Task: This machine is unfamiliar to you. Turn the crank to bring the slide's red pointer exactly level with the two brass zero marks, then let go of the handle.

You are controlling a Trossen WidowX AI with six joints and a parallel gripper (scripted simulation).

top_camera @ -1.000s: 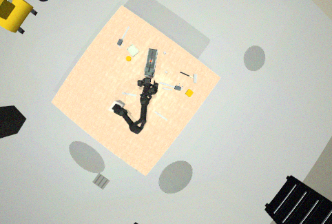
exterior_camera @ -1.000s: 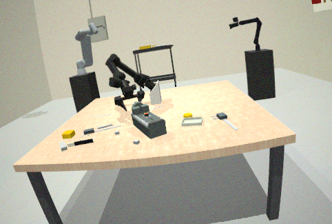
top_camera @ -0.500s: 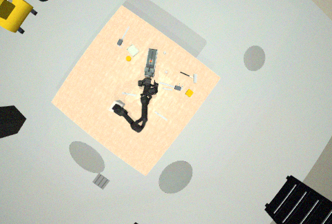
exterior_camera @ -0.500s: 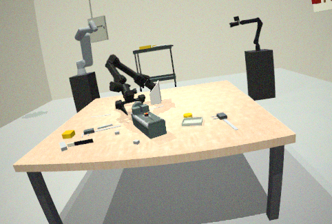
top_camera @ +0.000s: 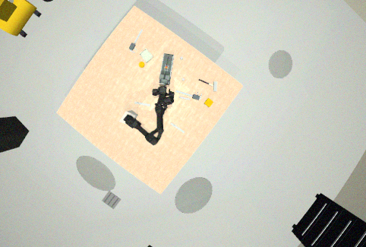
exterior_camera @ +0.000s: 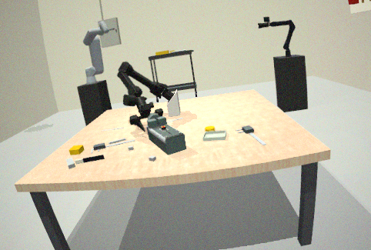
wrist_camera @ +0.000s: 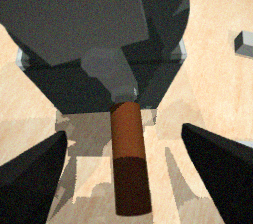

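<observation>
My gripper tip is now 40 mm below the crank. Also, from my gripper tip: red pointer: 140 mm ahead, 100 mm to the left, 40 mm above; brown crank handle: 10 mm behind, 10 mm to the right, 20 mm above; yellow disc: 20 mm ahead, 300 mm to the left, 30 mm below.
</observation>
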